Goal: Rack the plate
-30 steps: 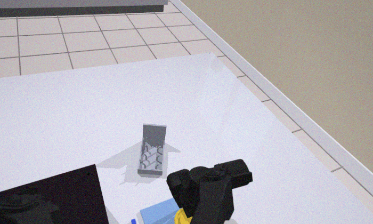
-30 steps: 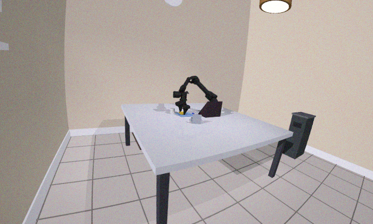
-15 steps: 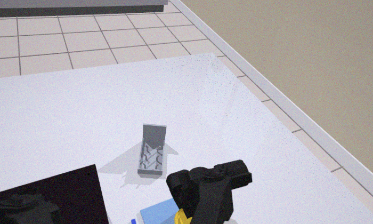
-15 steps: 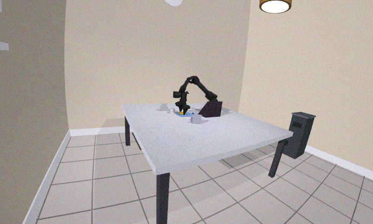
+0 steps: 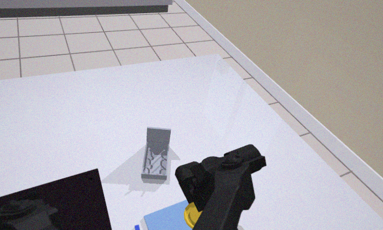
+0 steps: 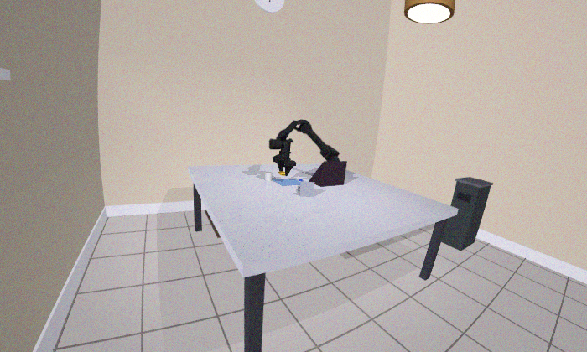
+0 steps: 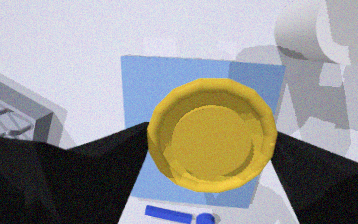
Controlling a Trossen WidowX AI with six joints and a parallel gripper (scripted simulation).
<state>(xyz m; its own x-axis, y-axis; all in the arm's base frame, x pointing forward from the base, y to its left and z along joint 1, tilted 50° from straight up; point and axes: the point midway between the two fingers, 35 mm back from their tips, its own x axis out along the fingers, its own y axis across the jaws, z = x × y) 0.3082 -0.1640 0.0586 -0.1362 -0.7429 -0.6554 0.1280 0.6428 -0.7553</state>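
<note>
My gripper tip is 50 mm above the blue mat, 30 mm past it and 10 mm to the right of it. From my gripper tip the other things lie so: blue spoon (140 mm behind, 50 mm below, 30 mm to the left); then yellow plate (10 mm above); then white cup (80 mm to the right, 60 mm ahead, 20 mm below).
</note>
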